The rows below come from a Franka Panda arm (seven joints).
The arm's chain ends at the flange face. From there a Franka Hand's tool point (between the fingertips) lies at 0.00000 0.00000 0.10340 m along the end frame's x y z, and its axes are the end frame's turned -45 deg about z.
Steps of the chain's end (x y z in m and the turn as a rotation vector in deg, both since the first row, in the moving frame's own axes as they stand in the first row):
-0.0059, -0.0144, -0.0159, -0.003, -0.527, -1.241
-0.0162, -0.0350, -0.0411, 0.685, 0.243, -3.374
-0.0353, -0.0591, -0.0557, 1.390, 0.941, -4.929
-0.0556, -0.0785, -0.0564, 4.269, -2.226, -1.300
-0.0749, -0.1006, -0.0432, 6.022, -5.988, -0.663
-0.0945, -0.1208, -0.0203, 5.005, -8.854, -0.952
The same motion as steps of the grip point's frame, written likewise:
0.0053, -0.0150, -0.0159, 0.371, -0.375, -1.241
0.0145, -0.0368, -0.0411, 0.313, 0.656, -3.374
0.0198, -0.0675, -0.0557, 0.317, 1.648, -4.929
0.0187, -0.1031, -0.0568, 4.593, 1.445, -1.300
0.0181, -0.1394, -0.0443, 8.492, 0.024, -0.663
0.0136, -0.1698, -0.0219, 9.800, -2.722, -0.952

